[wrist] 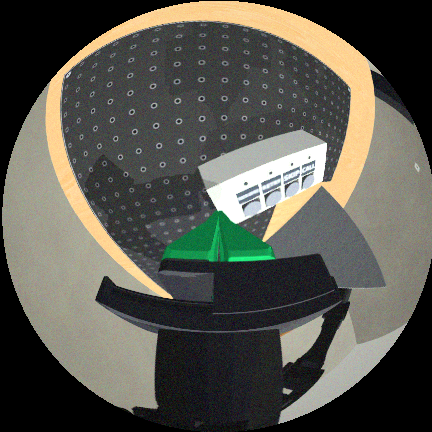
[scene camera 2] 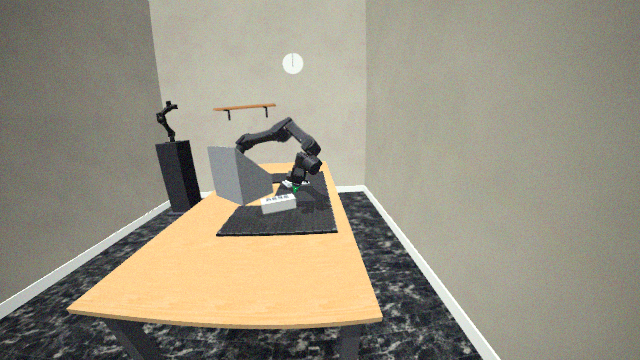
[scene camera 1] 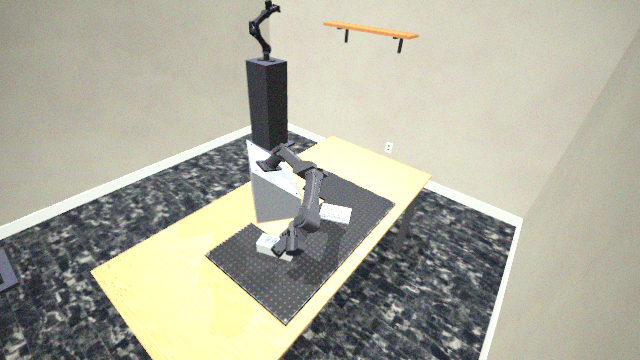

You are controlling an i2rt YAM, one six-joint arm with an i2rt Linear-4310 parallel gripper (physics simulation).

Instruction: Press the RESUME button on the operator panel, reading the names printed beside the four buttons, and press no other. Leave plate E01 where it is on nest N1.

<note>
In view: the gripper [wrist: 218,215] and a white operator panel [wrist: 231,179].
</note>
